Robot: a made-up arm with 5 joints.
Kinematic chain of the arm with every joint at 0, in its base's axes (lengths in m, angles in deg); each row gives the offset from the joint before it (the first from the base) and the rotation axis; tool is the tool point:
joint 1: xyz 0 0 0.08 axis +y
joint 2: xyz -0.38 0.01 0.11 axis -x
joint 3: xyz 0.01 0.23 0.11 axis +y
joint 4: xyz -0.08 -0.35 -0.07 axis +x
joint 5: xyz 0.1 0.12 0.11 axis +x
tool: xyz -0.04 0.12 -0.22
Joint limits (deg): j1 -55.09..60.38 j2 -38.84..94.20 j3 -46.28..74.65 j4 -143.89..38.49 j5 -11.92..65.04
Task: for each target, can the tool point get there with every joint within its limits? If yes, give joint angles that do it. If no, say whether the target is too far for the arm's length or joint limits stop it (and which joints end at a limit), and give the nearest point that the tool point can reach.
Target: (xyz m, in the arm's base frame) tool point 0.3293 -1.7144 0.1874
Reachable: no: too far | nearest point 0.0319 -0.4145 0.3607 | short by 1.345 m
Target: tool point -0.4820 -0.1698 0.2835
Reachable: yes | joints -34.44 76.48 -27.97 -129.99 9.49
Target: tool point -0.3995 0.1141 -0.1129
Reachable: yes | joints -11.67 63.22 18.73 -16.90 47.31
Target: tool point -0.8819 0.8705 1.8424
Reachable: no: too far | nearest point -0.3923 0.0613 0.8640 | short by 1.361 m
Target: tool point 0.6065 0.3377 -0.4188
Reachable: no: joint limits stop it (at a limit: joint 1, joint 2, joint 5) | nearest point 0.0802 0.0643 -0.2655 | short by 0.613 m
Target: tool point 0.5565 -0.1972 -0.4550
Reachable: no: joint limits stop it (at a limit: joint 1, joint 2, joint 4, joint 5) | nearest point 0.1174 -0.0986 -0.2846 | short by 0.481 m
